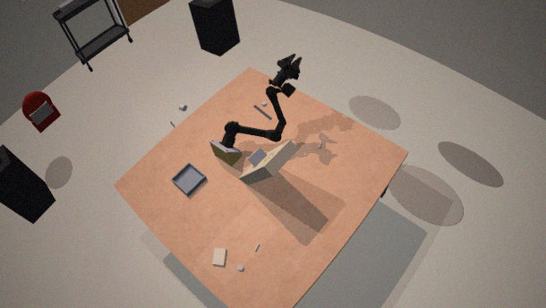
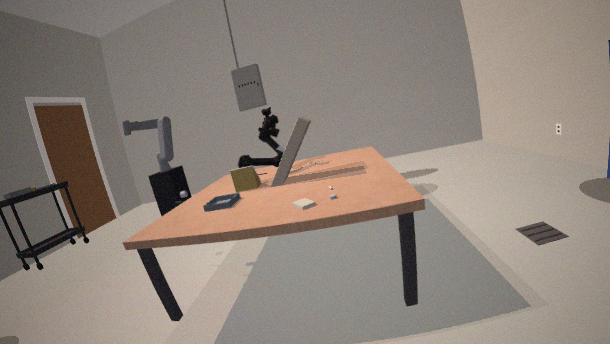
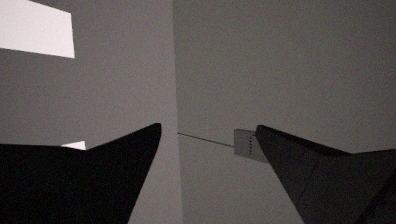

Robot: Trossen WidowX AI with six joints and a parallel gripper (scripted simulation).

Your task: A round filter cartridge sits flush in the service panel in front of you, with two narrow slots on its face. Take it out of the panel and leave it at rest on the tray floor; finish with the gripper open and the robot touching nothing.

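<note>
Right now the round grey filter cartridge is 21 cm ahead of my gripper tip, 52 cm to the right of it and 19 cm below it. The rest, counted from my gripper tip: cream block 24 cm ahead, 101 cm to the right, 44 cm below; blue-grey tray 21 cm behind, 79 cm to the right, 43 cm below; beige service panel 17 cm ahead, 52 cm to the right, 26 cm below.
</note>
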